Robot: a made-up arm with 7 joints. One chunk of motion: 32 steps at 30 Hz.
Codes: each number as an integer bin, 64 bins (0 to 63) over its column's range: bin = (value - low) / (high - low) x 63, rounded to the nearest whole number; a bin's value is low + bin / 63 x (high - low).
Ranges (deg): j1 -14..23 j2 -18..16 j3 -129..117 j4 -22..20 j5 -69..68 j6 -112..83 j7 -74..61
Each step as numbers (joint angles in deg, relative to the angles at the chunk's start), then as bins.
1 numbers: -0.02 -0.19 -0.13 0.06 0.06 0.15 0.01
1 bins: 24 33 33 33 32 36 35
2 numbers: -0.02 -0.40 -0.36 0.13 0.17 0.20 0.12
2 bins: 24 33 33 33 32 36 35
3 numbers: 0.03 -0.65 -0.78 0.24 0.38 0.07 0.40
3 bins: 24 32 33 33 32 36 35
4 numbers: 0.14 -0.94 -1.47 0.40 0.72 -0.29 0.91
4 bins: 24 32 33 34 32 36 35
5 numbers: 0.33 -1.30 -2.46 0.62 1.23 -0.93 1.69
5 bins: 24 31 32 34 32 36 35
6 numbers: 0.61 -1.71 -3.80 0.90 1.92 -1.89 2.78
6 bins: 25 30 32 34 33 36 36
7 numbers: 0.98 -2.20 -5.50 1.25 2.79 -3.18 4.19
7 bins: 26 29 32 35 33 35 36
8 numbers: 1.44 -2.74 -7.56 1.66 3.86 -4.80 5.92
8 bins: 26 28 31 35 34 35 37
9 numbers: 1.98 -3.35 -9.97 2.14 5.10 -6.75 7.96
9 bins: 27 27 30 36 34 34 38
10 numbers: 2.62 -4.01 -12.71 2.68 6.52 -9.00 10.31
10 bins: 28 26 30 37 35 33 39
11 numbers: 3.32 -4.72 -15.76 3.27 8.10 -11.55 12.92
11 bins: 29 25 29 38 35 32 41
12 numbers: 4.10 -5.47 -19.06 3.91 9.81 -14.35 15.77
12 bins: 31 23 28 39 36 32 42
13 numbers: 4.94 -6.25 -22.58 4.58 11.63 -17.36 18.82
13 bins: 32 22 27 40 37 31 43
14 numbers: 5.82 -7.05 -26.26 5.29 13.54 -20.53 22.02
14 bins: 34 20 26 41 38 30 45
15 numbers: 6.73 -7.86 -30.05 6.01 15.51 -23.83 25.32
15 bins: 35 19 25 42 39 28 46
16 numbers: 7.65 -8.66 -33.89 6.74 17.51 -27.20 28.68
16 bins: 37 17 24 43 40 27 48
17 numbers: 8.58 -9.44 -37.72 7.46 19.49 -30.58 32.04
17 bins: 38 16 23 44 41 26 49
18 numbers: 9.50 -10.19 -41.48 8.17 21.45 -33.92 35.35
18 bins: 40 14 22 45 42 25 51
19 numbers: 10.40 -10.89 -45.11 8.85 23.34 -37.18 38.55
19 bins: 42 13 21 46 42 24 53
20 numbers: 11.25 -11.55 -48.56 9.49 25.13 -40.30 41.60
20 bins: 43 12 21 47 43 23 54
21 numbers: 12.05 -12.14 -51.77 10.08 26.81 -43.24 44.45
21 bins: 44 11 20 48 44 22 55
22 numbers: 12.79 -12.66 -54.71 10.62 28.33 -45.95 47.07
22 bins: 46 10 19 49 45 21 56
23 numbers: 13.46 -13.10 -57.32 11.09 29.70 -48.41 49.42
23 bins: 47 9 18 50 45 21 58
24 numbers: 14.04 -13.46 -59.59 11.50 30.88 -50.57 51.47
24 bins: 48 8 18 50 46 20 59
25 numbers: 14.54 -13.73 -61.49 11.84 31.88 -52.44 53.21
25 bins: 49 8 17 51 46 19 59
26 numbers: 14.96 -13.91 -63.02 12.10 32.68 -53.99 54.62
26 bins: 49 8 17 51 47 19 60
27 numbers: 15.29 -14.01 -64.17 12.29 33.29 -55.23 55.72
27 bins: 50 7 17 51 47 18 61
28 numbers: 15.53 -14.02 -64.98 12.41 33.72 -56.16 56.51
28 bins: 50 7 16 52 47 18 61
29 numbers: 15.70 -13.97 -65.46 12.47 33.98 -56.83 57.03
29 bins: 51 7 16 52 47 18 61
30 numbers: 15.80 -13.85 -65.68 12.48 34.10 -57.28 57.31
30 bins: 51 8 16 52 47 18 61
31 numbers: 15.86 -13.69 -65.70 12.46 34.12 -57.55 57.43
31 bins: 51 8 16 52 47 18 61
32 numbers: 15.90 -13.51 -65.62 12.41 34.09 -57.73 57.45
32 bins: 51 8 16 52 47 18 61
